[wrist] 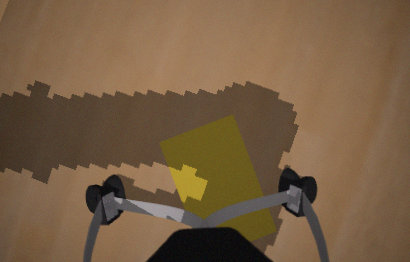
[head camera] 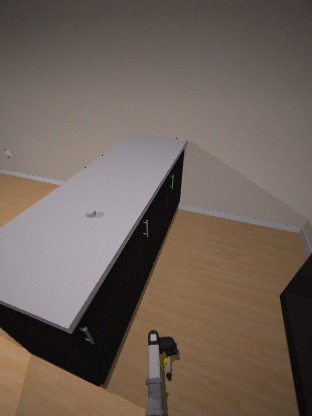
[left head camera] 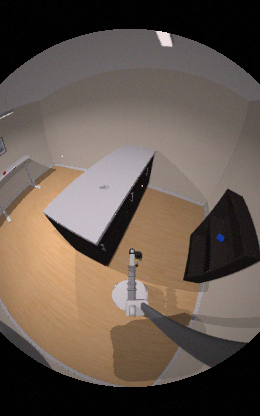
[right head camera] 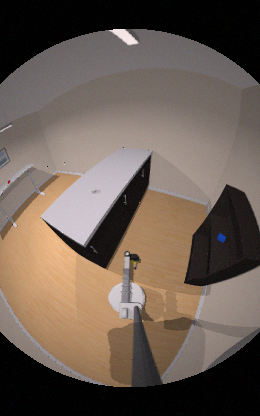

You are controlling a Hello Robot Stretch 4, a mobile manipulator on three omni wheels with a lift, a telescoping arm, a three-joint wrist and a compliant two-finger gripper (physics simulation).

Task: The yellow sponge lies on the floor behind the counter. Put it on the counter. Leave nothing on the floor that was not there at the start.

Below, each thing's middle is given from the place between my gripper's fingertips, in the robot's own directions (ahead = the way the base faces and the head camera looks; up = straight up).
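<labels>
You'd find the yellow sponge [wrist: 210, 166] 10 mm to the left of my hand and 10 mm ahead of it, and it's 20 mm above it.
</labels>
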